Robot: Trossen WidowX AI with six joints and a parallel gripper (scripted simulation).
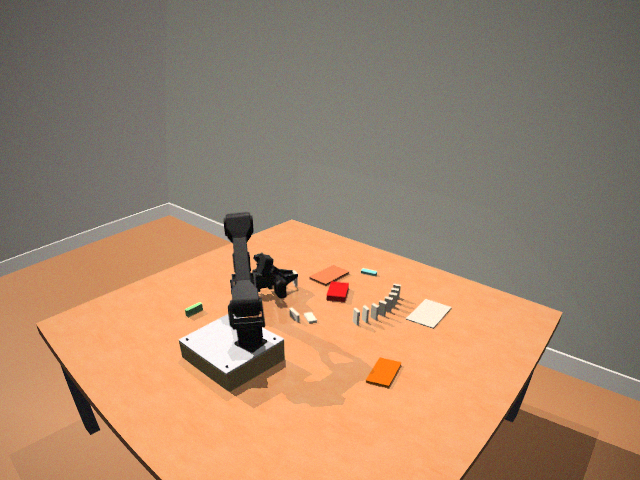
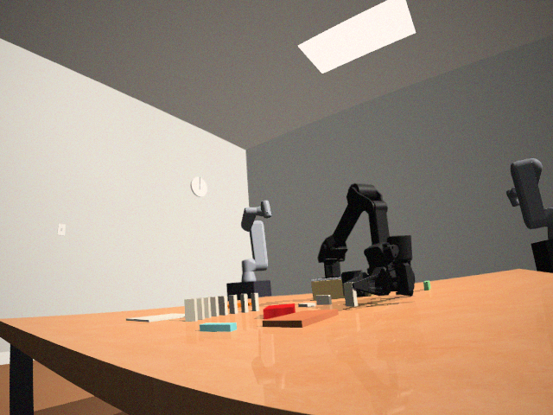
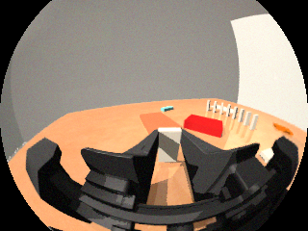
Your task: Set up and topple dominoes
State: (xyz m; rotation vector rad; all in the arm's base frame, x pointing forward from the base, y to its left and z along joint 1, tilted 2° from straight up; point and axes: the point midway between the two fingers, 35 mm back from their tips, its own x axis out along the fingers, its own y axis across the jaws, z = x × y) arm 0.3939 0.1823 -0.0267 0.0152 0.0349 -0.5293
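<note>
The brown slab lies 13 cm ahead of my gripper tip, 5 cm to the right of it and 4 cm below it. The rest, counted from my gripper tip: cyan block 23 cm ahead, 15 cm to the right, 4 cm below; then red block 14 cm to the right, 4 cm below, 4 cm ahead; then green block 34 cm behind, 15 cm to the left, 4 cm below.
</note>
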